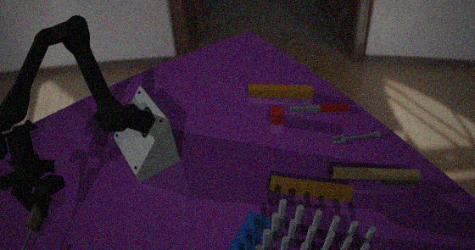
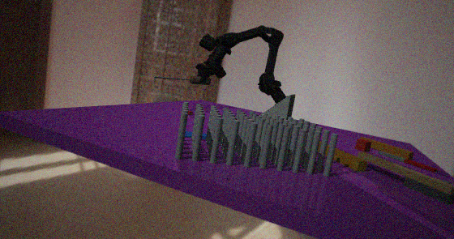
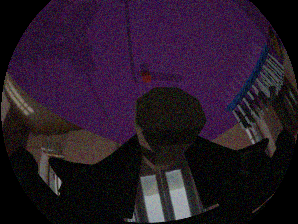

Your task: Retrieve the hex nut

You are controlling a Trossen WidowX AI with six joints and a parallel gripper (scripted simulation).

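Now: gripper tip 290 mm short of the blue taped strip, 330 mm to the right of it and 150 mm above it. The rest, counted from my gripper tip: red block 80 mm behind, 730 mm to the left, 130 mm below; small red thing 20 mm ahead, 10 mm to the right, 140 mm below; thin rod 80 mm ahead, 60 mm to the right.
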